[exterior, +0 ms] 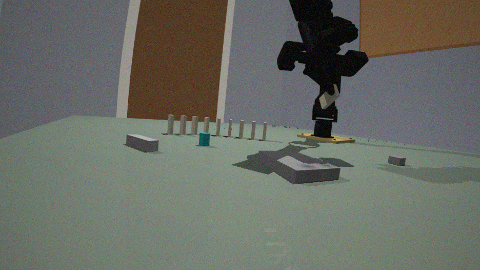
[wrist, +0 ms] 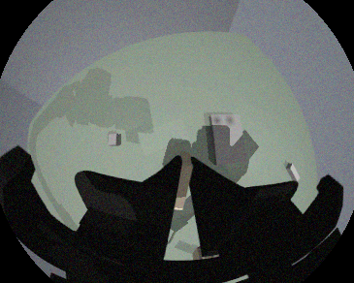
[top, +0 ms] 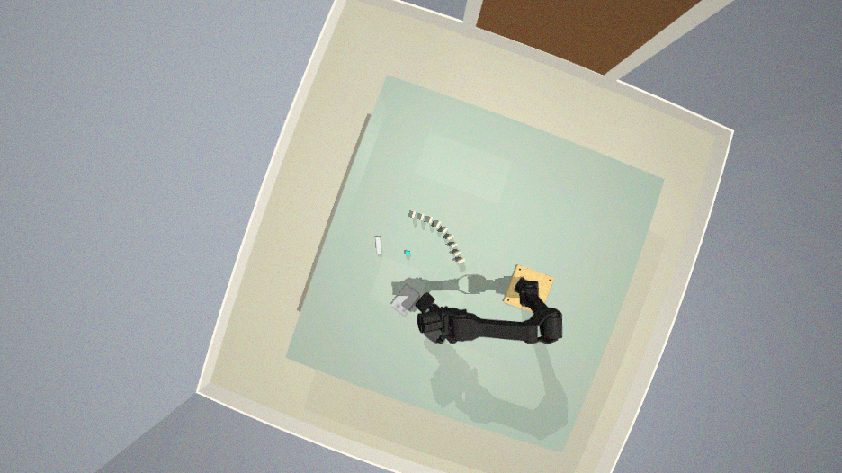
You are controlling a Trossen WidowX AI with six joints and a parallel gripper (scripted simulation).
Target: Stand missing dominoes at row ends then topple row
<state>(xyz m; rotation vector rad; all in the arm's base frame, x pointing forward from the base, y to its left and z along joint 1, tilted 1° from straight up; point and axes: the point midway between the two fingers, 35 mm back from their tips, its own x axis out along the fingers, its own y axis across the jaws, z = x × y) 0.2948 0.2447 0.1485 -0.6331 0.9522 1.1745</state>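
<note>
The flat grey slab is 120 mm below my gripper tip, 110 mm ahead of it and 20 mm to the left of it. From my gripper tip the other things lie so: grey bar: 310 mm ahead, 120 mm to the right, 110 mm below; then small grey block: 140 mm behind, 120 mm below, 70 mm to the left; then teal cube: 190 mm ahead, 150 mm to the right, 110 mm below.
</note>
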